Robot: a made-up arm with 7 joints.
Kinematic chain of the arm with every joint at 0, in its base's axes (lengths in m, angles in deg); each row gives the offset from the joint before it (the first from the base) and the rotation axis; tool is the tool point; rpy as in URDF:
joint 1: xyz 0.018 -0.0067 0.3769 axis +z
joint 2: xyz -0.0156 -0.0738 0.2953 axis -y
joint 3: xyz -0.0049 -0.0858 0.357 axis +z
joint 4: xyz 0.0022 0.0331 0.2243 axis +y
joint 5: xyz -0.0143 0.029 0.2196 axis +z
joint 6: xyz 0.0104 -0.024 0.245 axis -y
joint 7: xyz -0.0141 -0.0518 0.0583 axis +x
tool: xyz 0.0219 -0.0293 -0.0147 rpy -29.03 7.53 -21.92
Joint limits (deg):
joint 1: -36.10..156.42
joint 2: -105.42..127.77
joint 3: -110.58..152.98
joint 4: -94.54..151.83
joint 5: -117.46..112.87
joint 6: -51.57..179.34
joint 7: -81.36..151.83
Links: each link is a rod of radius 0.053 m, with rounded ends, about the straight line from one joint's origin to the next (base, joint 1, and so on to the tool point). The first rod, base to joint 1, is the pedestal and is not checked.
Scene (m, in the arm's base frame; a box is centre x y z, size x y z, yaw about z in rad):
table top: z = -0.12
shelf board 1: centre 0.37 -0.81 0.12 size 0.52 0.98 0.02 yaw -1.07
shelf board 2: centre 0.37 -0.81 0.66 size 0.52 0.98 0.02 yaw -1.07
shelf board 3: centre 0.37 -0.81 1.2 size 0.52 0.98 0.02 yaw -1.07
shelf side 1: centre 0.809 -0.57 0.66 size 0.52 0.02 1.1 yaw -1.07
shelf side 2: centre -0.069 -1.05 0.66 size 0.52 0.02 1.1 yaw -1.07
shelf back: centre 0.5 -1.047 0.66 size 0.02 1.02 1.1 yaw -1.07
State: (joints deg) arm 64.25 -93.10 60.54 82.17 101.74 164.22 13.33
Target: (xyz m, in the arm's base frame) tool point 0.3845 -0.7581 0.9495
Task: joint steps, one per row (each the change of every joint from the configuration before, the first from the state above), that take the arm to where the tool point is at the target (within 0.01 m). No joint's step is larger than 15 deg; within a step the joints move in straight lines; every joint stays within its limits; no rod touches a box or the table.
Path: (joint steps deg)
1: -14.34 12.70 -10.77 5.10 -2.23 -0.84 -0.57
2: -14.33 12.71 -10.77 5.11 -2.23 -0.84 -0.57
3: -14.34 12.70 -10.76 5.10 -2.24 -0.83 -0.58
4: -14.33 12.71 -10.77 5.11 -2.23 -0.84 -0.57
5: -14.34 12.70 -10.77 5.10 -2.23 -0.84 -0.57
6: -14.33 12.71 -10.77 5.10 -2.23 -0.84 -0.57
7: -14.34 12.70 -10.77 5.11 -2.23 -0.83 -0.57
8: 0.00 -9.99 -5.67 -14.37 -1.58 -1.21 1.25
9: 0.00 -9.99 -5.67 -14.36 -1.58 -1.20 1.25
10: 0.00 -9.99 -5.67 -14.37 -1.57 -1.21 1.25
11: 0.00 -9.99 -5.67 -14.36 -1.58 -1.20 1.26

